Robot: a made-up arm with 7 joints.
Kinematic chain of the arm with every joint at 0, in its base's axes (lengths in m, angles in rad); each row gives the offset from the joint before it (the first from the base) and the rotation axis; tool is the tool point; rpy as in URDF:
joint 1: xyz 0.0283 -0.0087 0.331 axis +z
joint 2: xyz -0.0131 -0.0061 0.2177 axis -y
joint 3: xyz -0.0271 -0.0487 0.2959 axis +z
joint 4: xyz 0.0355 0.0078 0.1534 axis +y
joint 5: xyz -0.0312 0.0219 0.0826 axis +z
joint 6: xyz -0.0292 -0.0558 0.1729 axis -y
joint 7: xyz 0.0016 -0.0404 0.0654 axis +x
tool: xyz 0.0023 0.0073 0.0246 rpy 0 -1.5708 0
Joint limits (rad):
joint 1: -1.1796..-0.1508
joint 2: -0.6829..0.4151
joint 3: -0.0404..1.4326
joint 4: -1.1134..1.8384
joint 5: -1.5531..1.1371
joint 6: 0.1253..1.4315
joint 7: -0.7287..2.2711
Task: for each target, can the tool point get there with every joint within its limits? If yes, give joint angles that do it. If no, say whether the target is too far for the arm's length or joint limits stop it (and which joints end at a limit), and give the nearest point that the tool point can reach.
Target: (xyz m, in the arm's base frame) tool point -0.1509 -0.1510 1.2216
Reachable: yes | joints -0.9445 -0.3766 0.7206 -0.5348 -0.5200 0.9427 0.0840
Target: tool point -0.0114 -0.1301 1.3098
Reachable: yes | joints -0.7920 -0.0056 0.9212 0.2037 0.3612 1.0641 0.9243
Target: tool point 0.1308 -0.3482 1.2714
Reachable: yes | joints -1.0879 -0.4060 0.5445 0.4303 -0.5380 0.2422 1.2748
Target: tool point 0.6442 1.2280 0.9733
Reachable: no: too far | nearest point 0.2035 0.4158 1.0142 | short by 0.925 m
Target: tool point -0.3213 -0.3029 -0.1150
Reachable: no: joint limits stop it (at a limit: joint 1, joint 2, joint 3, joint 4, joint 5, joint 6) | nearest point 0.0768 -0.4422 0.5861 | short by 0.818 m
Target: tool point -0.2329 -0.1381 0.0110
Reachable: no: joint limits stop it (at a limit: joint 1, joint 2, joint 3, joint 4, joint 5, joint 6) | nearest point 0.0749 -0.4381 0.5886 | short by 0.720 m
